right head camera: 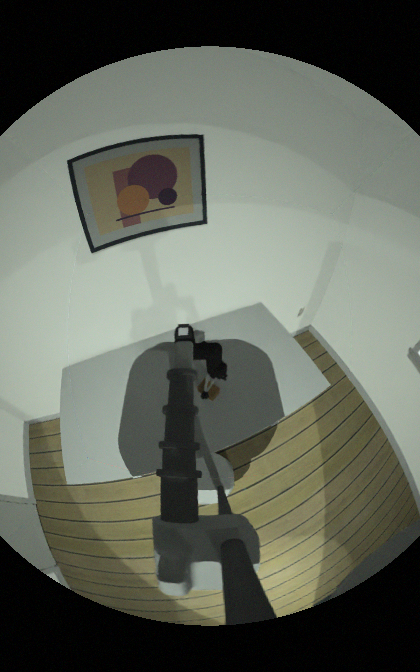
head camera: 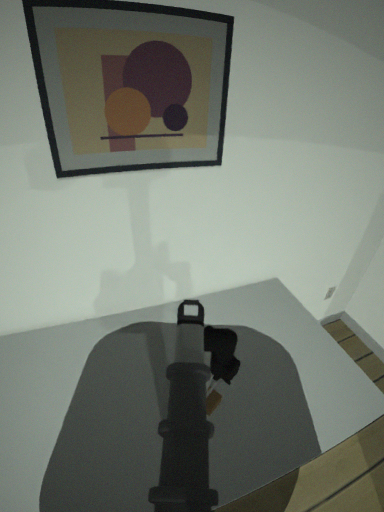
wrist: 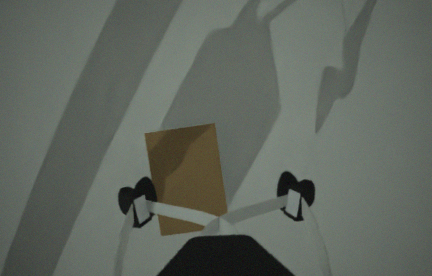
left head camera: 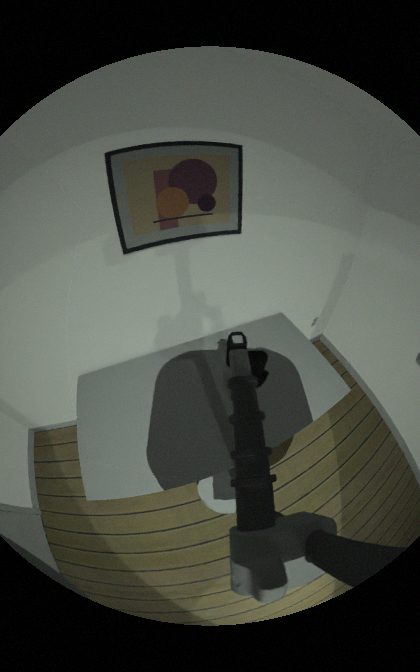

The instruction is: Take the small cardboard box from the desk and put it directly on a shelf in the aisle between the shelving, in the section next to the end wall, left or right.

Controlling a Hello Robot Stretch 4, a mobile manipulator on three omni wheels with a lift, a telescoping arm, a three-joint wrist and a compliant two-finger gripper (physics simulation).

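Places are measured from the robot's base along level axes (x right, y ahead, z up), in metres.
Pixels of known places: gripper, fingertip midpoint: (head camera: 213, 395) (wrist: 216, 190).
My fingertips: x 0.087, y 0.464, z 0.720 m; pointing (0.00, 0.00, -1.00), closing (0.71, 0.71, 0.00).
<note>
Behind a point stands the place of what it marks.
The small cardboard box (head camera: 214, 402) @[x 0.088, y 0.429, z 0.743 m] (right head camera: 214, 391) (wrist: 187, 170) @[x 0.054, y 0.463, z 0.743 m] lies on the grey desk (head camera: 325, 360) @[x 0.546, y 0.611, z 0.693 m] (left head camera: 112, 425) (right head camera: 92, 425); the arm hides it in the left head view. My gripper (right head camera: 214, 385) (wrist: 216, 190) @[x 0.087, y 0.463, z 0.720 m] is open above the desk, with nothing held. In the wrist view the box shows beyond and partly behind the fingers, nearer the left fingertip, which overlaps its left edge; free space shows between the box and the right fingertip. How high the fingertips are above the box is hard to tell. The shelving and the aisle do not show.
A wall with a framed picture (head camera: 145, 90) @[x -0.157, y 0.894, z 1.542 m] (left head camera: 180, 195) (right head camera: 142, 190) stands behind the desk. My telescoping arm (head camera: 187, 425) @[x 0.002, y 0.225, z 1.146 m] (left head camera: 247, 440) (right head camera: 180, 440) reaches over the desk. Plank floor (left head camera: 150, 540) (right head camera: 300, 475) lies in front of the desk and at both its ends.
</note>
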